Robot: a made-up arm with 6 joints. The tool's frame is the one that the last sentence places.
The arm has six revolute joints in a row. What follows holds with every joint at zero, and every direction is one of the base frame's.
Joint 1 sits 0.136 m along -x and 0.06 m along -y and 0.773 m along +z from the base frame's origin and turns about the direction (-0.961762, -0.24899, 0.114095).
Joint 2 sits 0.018 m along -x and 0.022 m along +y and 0.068 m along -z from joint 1 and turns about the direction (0.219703, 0.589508, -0.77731).
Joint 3 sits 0.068 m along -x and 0.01 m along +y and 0.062 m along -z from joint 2 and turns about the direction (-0.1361, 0.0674, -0.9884).
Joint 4 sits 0.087 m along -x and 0.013 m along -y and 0.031 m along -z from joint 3 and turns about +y.
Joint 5 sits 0.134 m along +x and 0.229 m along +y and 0.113 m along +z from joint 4 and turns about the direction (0.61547, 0.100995, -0.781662).
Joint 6 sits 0.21 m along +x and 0.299 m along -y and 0.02 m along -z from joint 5 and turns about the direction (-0.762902, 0.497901, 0.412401).
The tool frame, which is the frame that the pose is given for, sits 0.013 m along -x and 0.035 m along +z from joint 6; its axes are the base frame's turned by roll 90, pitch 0 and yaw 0 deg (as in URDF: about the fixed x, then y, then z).
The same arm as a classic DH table. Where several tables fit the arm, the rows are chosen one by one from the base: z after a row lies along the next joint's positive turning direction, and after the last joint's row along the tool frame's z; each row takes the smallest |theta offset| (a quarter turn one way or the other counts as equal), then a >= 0, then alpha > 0; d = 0 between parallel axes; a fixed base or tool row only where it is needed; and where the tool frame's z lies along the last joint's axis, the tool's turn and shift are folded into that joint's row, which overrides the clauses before.
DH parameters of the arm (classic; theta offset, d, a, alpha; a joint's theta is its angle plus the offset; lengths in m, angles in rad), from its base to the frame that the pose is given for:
base (fixed): -1.3175 0.7562 0.024 1.4565
joint 1: -0.6143 0.1873 0.0186 2.0339
joint 2: -0.9007 0.0384 -0.0532 -0.6791
joint 3: -0.5414 0.146 -0.082 1.5033
joint 4: -0.8038 0.2137 0.1752 -1.4696
joint 5: -0.5389 -0.274 -0.0292 2.4063
joint 6: -0.6295 -0.4838 0.0246 2.092
tool (fixed): -1.0752 0.0161 0 0

